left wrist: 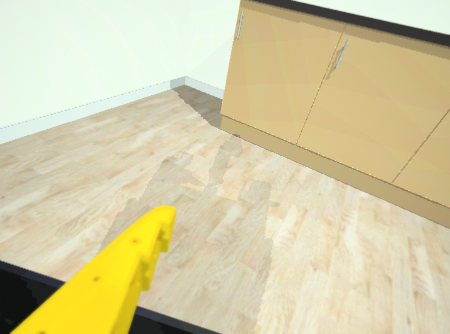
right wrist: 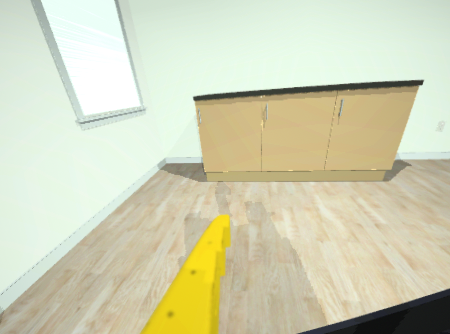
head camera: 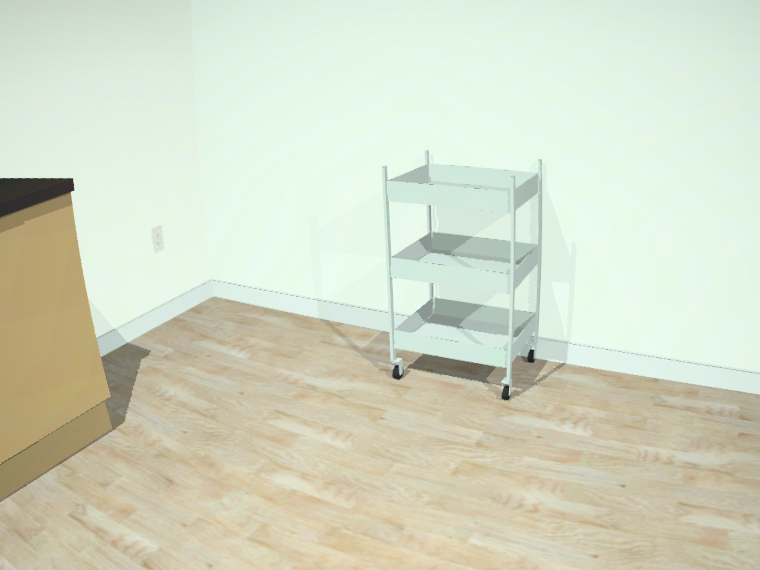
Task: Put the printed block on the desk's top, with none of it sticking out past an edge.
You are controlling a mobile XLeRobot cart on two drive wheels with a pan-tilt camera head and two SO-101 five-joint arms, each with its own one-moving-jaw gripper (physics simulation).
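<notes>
The printed block and the desk do not show in the head view or in either wrist view. My left gripper shows in the left wrist view as one yellow notched jaw above the wood floor; its moving jaw is out of the picture, so it is fully open and empty. My right gripper shows in the right wrist view as one yellow notched jaw, also fully open and empty, above the floor. Neither gripper shows in the head view.
A wooden cabinet with a dark top stands against the wall. A white three-tier cart on castors stands right of it in the head view. A window is left in the right wrist view. My cart's dark tray rim crosses both wrist views' bottoms.
</notes>
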